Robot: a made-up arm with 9 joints. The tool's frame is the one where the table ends.
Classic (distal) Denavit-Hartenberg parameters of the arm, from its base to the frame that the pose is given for. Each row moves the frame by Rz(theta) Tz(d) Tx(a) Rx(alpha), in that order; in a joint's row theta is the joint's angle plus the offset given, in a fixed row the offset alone. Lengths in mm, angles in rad.
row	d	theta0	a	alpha
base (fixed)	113.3	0	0	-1.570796
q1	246.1	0	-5.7	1.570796
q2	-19.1	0	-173.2	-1.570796
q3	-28.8	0	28.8	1.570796
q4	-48.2	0	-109.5	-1.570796
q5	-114	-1.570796	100.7	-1.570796
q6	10.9	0	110.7	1.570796
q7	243.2	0	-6.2	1.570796
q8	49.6	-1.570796	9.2	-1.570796
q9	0	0.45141	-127.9	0
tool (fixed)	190.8	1.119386	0	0
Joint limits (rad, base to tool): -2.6..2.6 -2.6..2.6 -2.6..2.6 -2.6..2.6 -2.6..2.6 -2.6..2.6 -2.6..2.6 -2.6..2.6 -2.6..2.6
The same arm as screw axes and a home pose.
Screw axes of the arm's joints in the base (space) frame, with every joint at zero. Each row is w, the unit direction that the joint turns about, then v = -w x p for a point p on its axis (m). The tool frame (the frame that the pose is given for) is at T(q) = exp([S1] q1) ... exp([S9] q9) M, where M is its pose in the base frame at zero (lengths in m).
S1: w 0 1 0 v -0.1133 0 0
S2: w 0 0 1 v 0.2461 0.0057 0
S3: w 0 1 0 v -0.0942 0 -0.1789
S4: w 0 0 1 v 0.2173 0.1501 0
S5: w 0 1 0 v -0.046 0 -0.2596
S6: w 1 0 0 v 0 0.1467 -0.1033
S7: w 0 1 0 v -0.2574 0 -0.2487
S8: w -1 0 0 v 0 -0.2512 0.3465
S9: w 0 0 1 v 0.3373 0.2983 0
M: xyz -0.3541 0.4524 0.442 (m) quaternion w x y z 1 0 0 0
Joint limits (rad, base to tool): -2.6..2.6 -2.6..2.6 -2.6..2.6 -2.6..2.6 -2.6..2.6 -2.6..2.6 -2.6..2.6 -2.6..2.6 -2.6..2.6

